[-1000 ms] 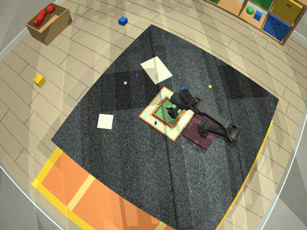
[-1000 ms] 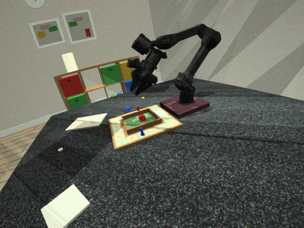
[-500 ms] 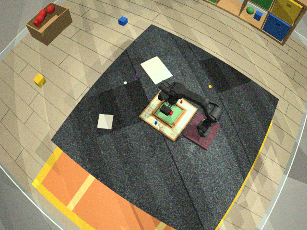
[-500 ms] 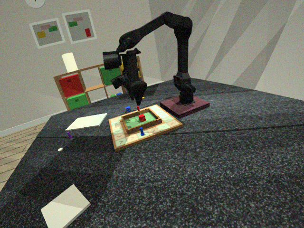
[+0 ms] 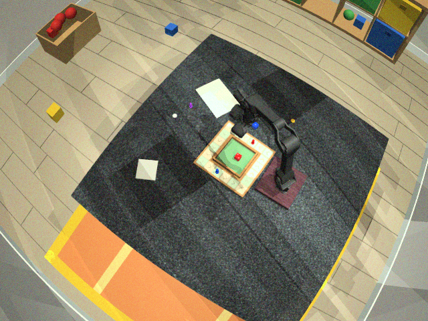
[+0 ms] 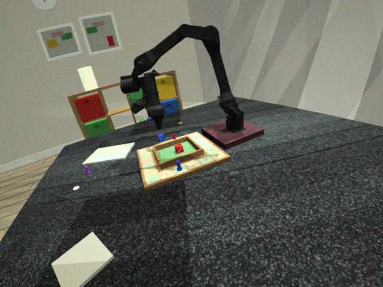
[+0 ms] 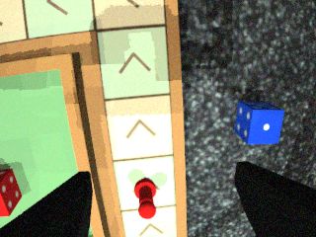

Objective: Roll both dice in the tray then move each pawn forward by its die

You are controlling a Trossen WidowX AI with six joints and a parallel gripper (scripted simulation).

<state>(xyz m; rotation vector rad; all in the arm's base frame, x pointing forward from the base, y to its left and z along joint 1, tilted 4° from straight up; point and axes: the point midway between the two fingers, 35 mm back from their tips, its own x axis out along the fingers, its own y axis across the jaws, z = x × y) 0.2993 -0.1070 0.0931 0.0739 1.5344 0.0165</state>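
Now: gripper tip 5 cm past the red pawn, 1 cm to the right of it and 6 cm above it. Also, from my gripper tip: purple pawn 32 cm ahead, 3 cm to the left, 8 cm below; then green tray 3 cm behind, 12 cm to the left, 8 cm below; then blue pawn 1 cm behind, 23 cm to the left, 6 cm below.
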